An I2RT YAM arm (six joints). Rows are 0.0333 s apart.
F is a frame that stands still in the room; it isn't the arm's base.
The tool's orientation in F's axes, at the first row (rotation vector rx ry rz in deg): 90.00 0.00 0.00
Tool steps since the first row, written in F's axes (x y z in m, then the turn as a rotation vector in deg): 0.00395 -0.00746 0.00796 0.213 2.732 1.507; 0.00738 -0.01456 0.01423 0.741 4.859 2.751; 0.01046 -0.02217 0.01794 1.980 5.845 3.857; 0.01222 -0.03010 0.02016 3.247 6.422 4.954; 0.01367 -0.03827 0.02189 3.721 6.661 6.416; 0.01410 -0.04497 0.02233 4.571 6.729 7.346; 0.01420 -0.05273 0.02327 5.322 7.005 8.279
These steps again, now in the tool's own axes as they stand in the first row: 0.00395 0.00796 0.00746 0.213 1.507 -2.732; 0.00738 0.01423 0.01456 0.741 2.751 -4.859; 0.01046 0.01794 0.02217 1.980 3.857 -5.845; 0.01222 0.02016 0.03010 3.247 4.954 -6.422; 0.01367 0.02189 0.03827 3.721 6.416 -6.661; 0.01410 0.02233 0.04497 4.571 7.346 -6.729; 0.01420 0.02327 0.05273 5.322 8.279 -7.005
